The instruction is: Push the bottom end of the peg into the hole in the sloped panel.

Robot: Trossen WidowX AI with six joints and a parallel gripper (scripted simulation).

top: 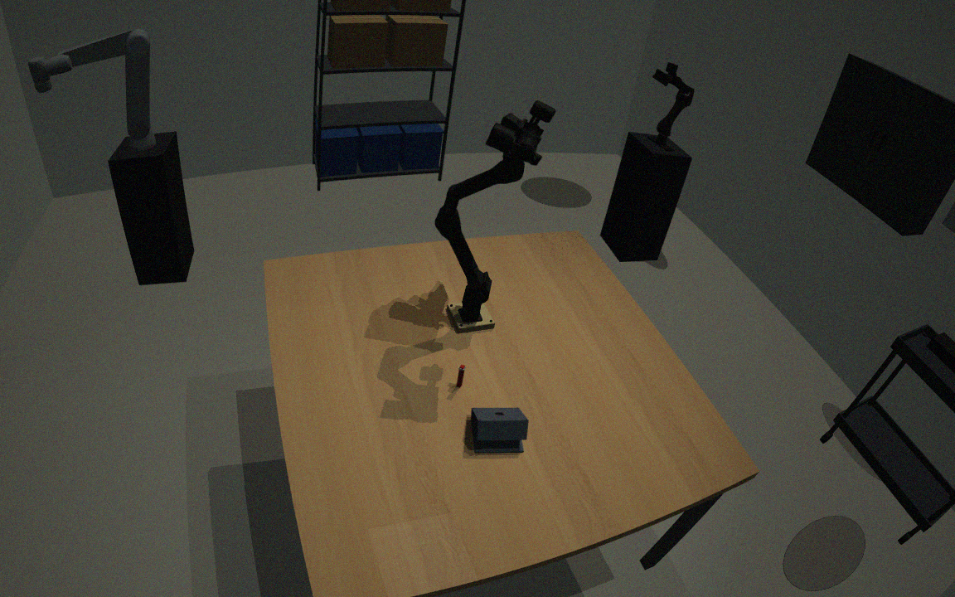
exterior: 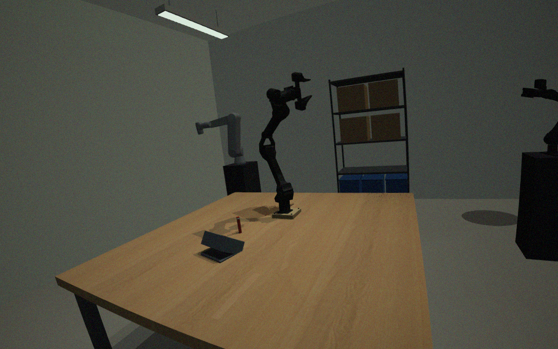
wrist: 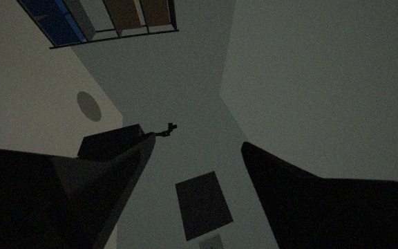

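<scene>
Now: the red square-sided peg 420 mm ahead of my gripper tip, 250 mm to the right of it and 600 mm below it. The rest, counted from my gripper tip: sloped panel (600 mm ahead, 190 mm to the right, 620 mm below).
</scene>
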